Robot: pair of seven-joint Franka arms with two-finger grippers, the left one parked.
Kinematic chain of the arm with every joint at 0, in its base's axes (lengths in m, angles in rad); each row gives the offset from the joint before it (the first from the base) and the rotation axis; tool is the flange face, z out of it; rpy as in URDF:
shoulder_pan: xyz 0 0 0.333 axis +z
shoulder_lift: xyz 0 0 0 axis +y
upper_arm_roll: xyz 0 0 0.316 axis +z
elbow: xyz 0.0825 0 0 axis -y
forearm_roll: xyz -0.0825 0 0.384 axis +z
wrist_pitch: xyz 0 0 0 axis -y
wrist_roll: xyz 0.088 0 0 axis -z
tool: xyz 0 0 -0.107 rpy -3.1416 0 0
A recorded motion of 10 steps. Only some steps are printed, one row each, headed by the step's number.
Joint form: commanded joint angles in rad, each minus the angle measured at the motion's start. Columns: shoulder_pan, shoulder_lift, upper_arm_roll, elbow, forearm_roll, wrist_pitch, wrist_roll.
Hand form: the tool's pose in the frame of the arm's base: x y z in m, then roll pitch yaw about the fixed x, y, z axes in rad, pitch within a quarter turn. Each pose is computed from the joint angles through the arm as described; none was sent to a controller.
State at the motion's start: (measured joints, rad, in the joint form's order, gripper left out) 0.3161 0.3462 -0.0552 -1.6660 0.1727 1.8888 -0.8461
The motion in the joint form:
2: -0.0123 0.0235 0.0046 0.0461 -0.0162 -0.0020 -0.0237
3: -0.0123 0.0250 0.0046 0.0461 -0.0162 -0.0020 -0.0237
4: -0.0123 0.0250 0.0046 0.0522 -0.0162 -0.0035 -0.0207
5: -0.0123 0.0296 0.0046 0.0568 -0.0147 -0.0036 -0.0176
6: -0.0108 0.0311 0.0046 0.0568 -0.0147 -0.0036 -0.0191
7: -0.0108 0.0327 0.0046 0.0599 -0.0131 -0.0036 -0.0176
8: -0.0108 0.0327 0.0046 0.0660 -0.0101 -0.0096 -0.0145
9: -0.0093 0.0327 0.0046 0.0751 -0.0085 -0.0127 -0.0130
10: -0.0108 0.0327 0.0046 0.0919 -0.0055 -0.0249 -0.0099
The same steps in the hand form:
2: 0.6277 0.1780 0.4025 -2.9806 -0.0275 1.0669
3: 0.6278 0.1780 0.4015 -2.9796 -0.0264 1.0669
4: 0.6288 0.1784 0.4042 -2.9827 -0.0291 1.0643
5: 0.6299 0.1788 0.4033 -2.9818 -0.0294 1.0608
6: 0.6298 0.1798 0.4023 -2.9808 -0.0286 1.0637
7: 0.6304 0.1802 0.4027 -2.9809 -0.0304 1.0616
8: 0.6308 0.1806 0.4051 -2.9787 -0.0323 1.0582
9: 0.6318 0.1822 0.4091 -2.9819 -0.0374 1.0583
10: 0.6336 0.1822 0.4160 -2.9827 -0.0428 1.0546

